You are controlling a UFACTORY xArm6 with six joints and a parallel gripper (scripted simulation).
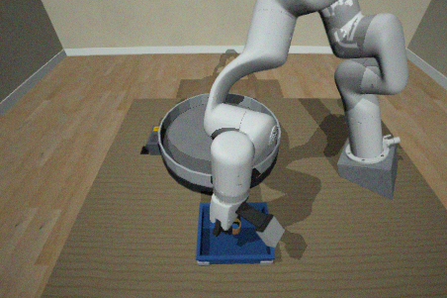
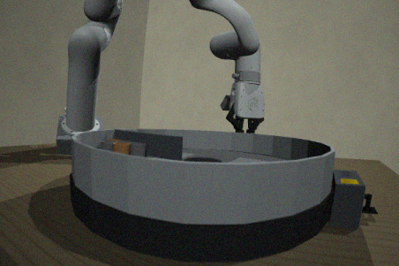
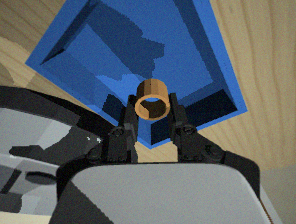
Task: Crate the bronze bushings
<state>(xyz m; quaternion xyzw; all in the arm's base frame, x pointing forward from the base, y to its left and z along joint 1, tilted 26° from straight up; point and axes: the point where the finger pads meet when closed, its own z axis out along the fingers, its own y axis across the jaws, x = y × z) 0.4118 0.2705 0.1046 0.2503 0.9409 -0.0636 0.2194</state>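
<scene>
The blue crate lies 10 mm behind my hand, 10 mm to the left of it and 50 mm below it. Round my hand: grey turning table (40 mm ahead, 330 mm to the right, 30 mm below).
</scene>
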